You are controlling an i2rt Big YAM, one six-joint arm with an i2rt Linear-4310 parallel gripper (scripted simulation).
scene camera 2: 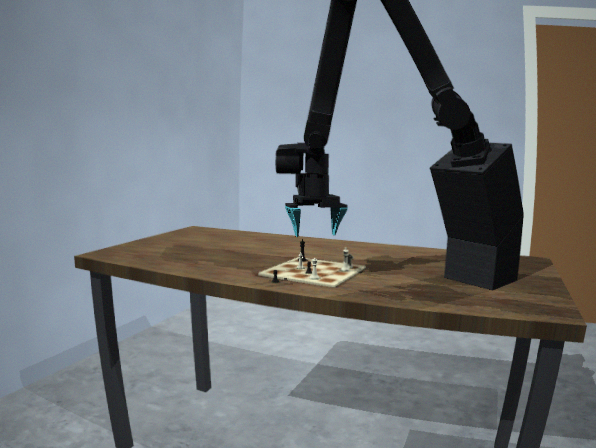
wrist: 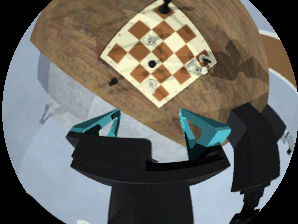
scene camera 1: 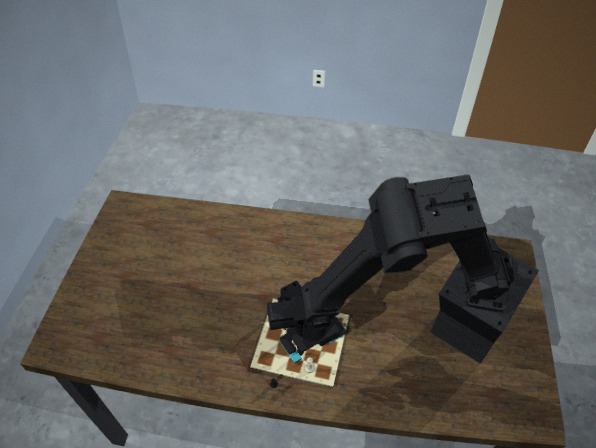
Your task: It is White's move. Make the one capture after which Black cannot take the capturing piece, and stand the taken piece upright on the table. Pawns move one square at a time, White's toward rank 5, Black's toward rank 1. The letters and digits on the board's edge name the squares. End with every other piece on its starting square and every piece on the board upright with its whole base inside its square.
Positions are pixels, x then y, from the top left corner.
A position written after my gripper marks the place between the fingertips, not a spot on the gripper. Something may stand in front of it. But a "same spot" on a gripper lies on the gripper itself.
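The wrist view shows my gripper, and so do scene camera 2 and scene camera 1 (311, 351). There is a spot on my gripper (scene camera 2: 338, 210) that is the same spot as (wrist: 190, 156).
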